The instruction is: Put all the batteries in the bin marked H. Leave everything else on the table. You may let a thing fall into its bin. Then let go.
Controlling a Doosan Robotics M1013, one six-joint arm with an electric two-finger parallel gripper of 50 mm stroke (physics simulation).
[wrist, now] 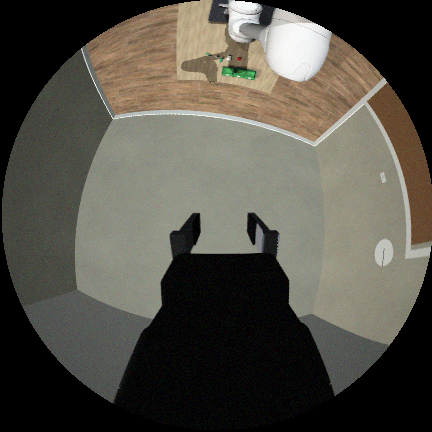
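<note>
My gripper is open with its two dark fingers wide apart, and a bare wall shows between them. It points away from the table, far from the things on it. A green bin, or a row of green bins, stands near the table's edge at the top of the view; its marking is too small to read. Several small things lie beside it: a red one, a white one, and small green and dark ones. I cannot tell which of them are batteries.
The wooden table is at the top of the view, with the white arm over its right side and a dark base plate at its far edge. Shadows fall across the table. Walls, a brown door and a round clock surround it.
</note>
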